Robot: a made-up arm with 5 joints. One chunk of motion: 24 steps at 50 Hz.
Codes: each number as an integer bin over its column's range. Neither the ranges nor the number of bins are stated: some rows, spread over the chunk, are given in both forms.
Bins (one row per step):
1: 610 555 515 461 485 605
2: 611 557 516 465 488 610
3: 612 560 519 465 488 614
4: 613 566 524 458 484 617
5: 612 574 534 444 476 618
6: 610 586 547 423 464 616
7: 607 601 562 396 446 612
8: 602 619 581 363 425 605
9: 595 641 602 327 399 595
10: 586 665 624 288 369 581
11: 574 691 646 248 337 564
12: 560 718 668 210 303 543
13: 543 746 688 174 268 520
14: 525 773 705 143 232 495
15: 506 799 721 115 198 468
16: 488 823 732 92 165 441
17: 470 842 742 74 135 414
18: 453 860 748 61 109 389
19: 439 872 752 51 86 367
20: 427 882 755 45 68 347
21: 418 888 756 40 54 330
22: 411 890 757 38 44 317
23: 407 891 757 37 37 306
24: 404 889 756 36 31 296
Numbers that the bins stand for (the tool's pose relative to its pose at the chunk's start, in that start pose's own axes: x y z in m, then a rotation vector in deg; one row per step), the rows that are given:
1: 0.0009 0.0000 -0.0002 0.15 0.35 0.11
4: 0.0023 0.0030 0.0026 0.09 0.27 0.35
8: -0.0028 0.0173 0.0203 -2.01 -4.39 0.11
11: -0.0157 0.0368 0.0405 -4.54 -11.35 -0.71
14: -0.0383 0.0589 0.0588 -6.85 -19.65 -2.09
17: -0.0636 0.0776 0.0703 -8.37 -27.32 -3.71
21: -0.0875 0.0900 0.0746 -9.12 -33.73 -5.39
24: -0.0940 0.0903 0.0746 -9.21 -35.55 -6.07
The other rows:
2: 0.0013 0.0005 0.0001 0.24 0.59 0.21
3: 0.0018 0.0014 0.0011 0.24 0.59 0.29
5: 0.0018 0.0051 0.0057 -0.22 -0.36 0.37
6: 0.0009 0.0084 0.0097 -0.68 -1.31 0.33
7: -0.0005 0.0124 0.0144 -1.28 -2.73 0.25
9: -0.0060 0.0232 0.0268 -2.80 -6.45 -0.09
10: -0.0102 0.0297 0.0336 -3.66 -8.82 -0.37
12: -0.0221 0.0441 0.0473 -5.38 -14.04 -1.13
13: -0.0300 0.0516 0.0535 -6.17 -16.81 -1.59
15: -0.0470 0.0659 0.0637 -7.47 -22.34 -2.63
16: -0.0553 0.0724 0.0671 -7.97 -24.95 -3.17
18: -0.0714 0.0824 0.0721 -8.66 -29.38 -4.21
19: -0.0779 0.0857 0.0734 -8.88 -31.20 -4.65
20: -0.0834 0.0884 0.0743 -9.01 -32.62 -5.05
22: -0.0908 0.0905 0.0749 -9.16 -34.52 -5.65
23: -0.0926 0.0908 0.0749 -9.19 -35.07 -5.87

